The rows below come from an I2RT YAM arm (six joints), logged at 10 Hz.
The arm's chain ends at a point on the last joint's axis. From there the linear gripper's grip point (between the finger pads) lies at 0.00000 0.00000 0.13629 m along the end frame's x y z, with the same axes.
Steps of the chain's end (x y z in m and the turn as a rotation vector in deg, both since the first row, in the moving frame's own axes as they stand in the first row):
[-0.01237 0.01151 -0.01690 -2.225 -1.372 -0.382]
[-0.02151 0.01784 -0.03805 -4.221 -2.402 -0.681]
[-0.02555 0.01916 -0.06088 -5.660 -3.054 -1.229]
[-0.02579 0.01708 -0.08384 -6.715 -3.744 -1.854]
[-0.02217 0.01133 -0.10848 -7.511 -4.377 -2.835]
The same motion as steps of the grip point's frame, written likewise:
[-0.01561 0.01681 -0.01704 -2.225 -1.372 -0.382]
[-0.02716 0.02790 -0.03854 -4.221 -2.402 -0.681]
[-0.03265 0.03267 -0.06174 -5.660 -3.054 -1.229]
[-0.03441 0.03315 -0.08507 -6.715 -3.744 -1.854]
[-0.03210 0.02938 -0.11005 -7.511 -4.377 -2.835]

